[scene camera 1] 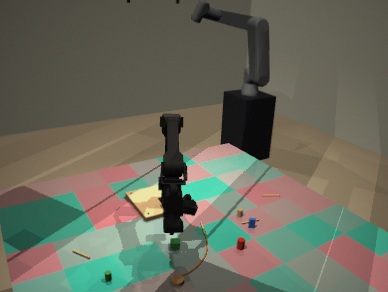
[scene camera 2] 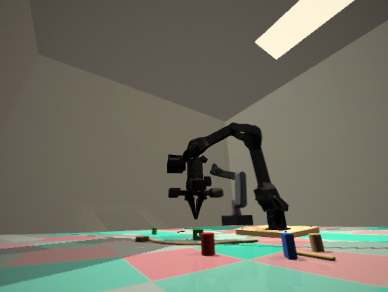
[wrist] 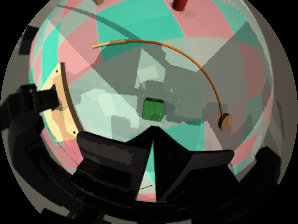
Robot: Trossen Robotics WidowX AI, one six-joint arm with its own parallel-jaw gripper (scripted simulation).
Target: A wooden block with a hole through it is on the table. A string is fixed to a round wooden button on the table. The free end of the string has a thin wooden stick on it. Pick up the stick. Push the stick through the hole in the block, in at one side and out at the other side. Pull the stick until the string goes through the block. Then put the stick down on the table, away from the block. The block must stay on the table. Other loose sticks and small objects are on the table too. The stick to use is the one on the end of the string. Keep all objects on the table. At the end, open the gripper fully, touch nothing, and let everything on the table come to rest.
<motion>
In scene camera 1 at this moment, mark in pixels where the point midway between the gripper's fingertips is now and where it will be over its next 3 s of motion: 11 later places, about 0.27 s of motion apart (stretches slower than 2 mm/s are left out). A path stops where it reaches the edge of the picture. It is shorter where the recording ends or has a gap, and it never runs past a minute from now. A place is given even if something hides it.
My gripper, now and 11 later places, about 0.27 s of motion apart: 171, 234; 186, 230; 200, 223; 205, 220; 205, 219; 205, 220; 205, 222; 205, 225; 205, 228; 205, 231; 204, 233; 204, 232
</motion>
